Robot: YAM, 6 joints.
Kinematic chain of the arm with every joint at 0, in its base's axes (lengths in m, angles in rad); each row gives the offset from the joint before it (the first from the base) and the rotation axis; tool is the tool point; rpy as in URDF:
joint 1: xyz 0 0 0.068 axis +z
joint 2: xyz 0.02 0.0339 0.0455 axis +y
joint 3: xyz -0.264 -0.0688 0 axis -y
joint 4: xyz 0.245 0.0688 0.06 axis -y
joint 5: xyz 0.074 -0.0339 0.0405 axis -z
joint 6: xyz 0.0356 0 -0.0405 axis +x
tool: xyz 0 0 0 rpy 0 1.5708 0
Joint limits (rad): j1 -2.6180..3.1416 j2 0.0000..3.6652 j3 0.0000..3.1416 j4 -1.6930..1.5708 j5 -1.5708..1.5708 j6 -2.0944..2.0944
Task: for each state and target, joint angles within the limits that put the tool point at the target. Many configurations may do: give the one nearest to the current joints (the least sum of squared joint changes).
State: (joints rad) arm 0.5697 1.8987 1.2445 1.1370 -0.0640 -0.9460
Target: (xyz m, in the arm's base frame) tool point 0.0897 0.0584 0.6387
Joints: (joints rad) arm 0.5582 1.2407 1.7248 1.2362 -0.0570 -0.9460
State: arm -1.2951 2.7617 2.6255 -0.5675 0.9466 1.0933
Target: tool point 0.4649 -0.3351 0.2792
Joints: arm -0.5748 2.6169 2.6924 -0.5653 0.9290 1.0933
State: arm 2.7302 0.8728 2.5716 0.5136 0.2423 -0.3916
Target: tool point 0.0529 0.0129 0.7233
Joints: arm 3.1124 1.2750 2.5341 0.4396 0.4176 -0.3916
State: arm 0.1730 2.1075 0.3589 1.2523 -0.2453 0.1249
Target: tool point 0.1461 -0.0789 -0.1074
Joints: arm -0.5142 2.7505 0.4016 1.0671 -0.0891 0.1249
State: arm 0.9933 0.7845 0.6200 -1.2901 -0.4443 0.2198
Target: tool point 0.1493 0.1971 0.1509
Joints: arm 0.8670 1.5995 0.8650 -0.8620 -0.3957 0.2198
